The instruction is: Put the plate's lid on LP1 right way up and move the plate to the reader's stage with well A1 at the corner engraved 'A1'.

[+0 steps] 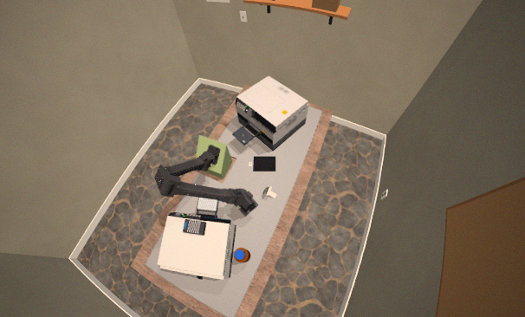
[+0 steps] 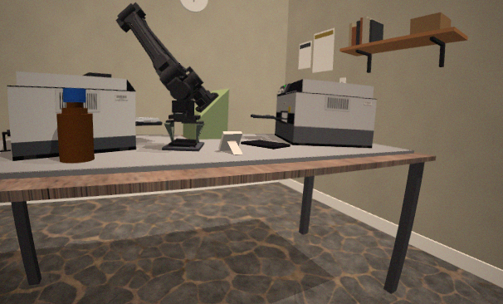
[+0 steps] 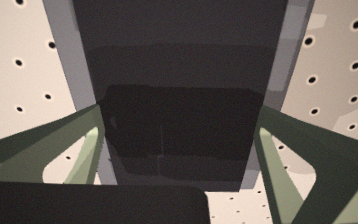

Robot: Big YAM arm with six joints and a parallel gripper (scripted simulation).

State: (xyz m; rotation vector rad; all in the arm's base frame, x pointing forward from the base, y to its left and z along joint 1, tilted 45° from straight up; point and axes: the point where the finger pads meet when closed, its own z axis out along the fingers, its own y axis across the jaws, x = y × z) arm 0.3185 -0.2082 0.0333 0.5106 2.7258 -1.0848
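Now: hand 20 mm above the grey pad. Also, from my hand: lidded white well plate 190 mm behind, 130 mm to the right, 60 mm above; black pad 330 mm to the left, 20 mm below; dark lid right at my hand.
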